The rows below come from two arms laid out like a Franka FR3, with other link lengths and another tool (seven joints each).
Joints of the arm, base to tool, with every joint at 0 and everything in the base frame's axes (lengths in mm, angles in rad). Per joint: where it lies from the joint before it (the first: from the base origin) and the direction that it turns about. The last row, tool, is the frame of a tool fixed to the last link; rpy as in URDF.
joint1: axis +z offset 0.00 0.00 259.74
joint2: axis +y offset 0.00 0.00 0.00
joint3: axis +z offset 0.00 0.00 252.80
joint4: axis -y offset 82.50 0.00 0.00
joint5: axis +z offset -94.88 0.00 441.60
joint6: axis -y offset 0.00 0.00 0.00
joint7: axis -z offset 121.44 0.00 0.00
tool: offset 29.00 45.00 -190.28 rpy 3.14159 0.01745 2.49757
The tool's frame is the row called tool.
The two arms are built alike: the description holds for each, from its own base.
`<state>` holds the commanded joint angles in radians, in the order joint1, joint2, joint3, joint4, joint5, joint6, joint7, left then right.
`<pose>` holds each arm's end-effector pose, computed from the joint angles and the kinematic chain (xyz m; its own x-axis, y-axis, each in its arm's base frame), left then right.
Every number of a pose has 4 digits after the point.
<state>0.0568 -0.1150 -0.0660 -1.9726 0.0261 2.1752 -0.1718 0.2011 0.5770 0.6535 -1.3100 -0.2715 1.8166 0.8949</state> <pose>0.6988 0.0444 0.3516 -0.8330 0.4777 -0.2793 0.4464 0.8784 0.1708 0.6115 0.5503 0.2520 -0.7571 0.6511 0.0536 0.6532 0.7559 0.0437</pose>
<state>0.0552 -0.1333 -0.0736 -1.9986 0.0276 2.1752 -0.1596 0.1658 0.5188 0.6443 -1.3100 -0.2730 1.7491 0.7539</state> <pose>0.6937 0.0379 0.3478 -0.8250 0.4971 -0.2690 0.4661 0.8675 0.1737 0.6191 0.5192 0.2791 -0.8199 0.5724 0.0119 0.5725 0.8196 0.0238</pose>
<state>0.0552 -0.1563 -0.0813 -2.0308 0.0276 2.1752 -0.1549 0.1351 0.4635 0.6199 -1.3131 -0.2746 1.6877 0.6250</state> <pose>0.6865 0.0327 0.3430 -0.8215 0.5079 -0.2590 0.4779 0.8612 0.1731 0.6284 0.4819 0.3003 -0.8622 0.5060 -0.0245 0.5063 0.8623 -0.0099</pose>
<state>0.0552 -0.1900 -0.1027 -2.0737 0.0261 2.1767 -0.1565 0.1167 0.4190 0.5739 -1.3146 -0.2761 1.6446 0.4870</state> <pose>0.6766 0.0185 0.3386 -0.8140 0.5243 -0.2499 0.4951 0.8513 0.1736 0.6408 0.4417 0.3152 -0.8982 0.4363 -0.0536 0.4387 0.8975 -0.0452</pose>
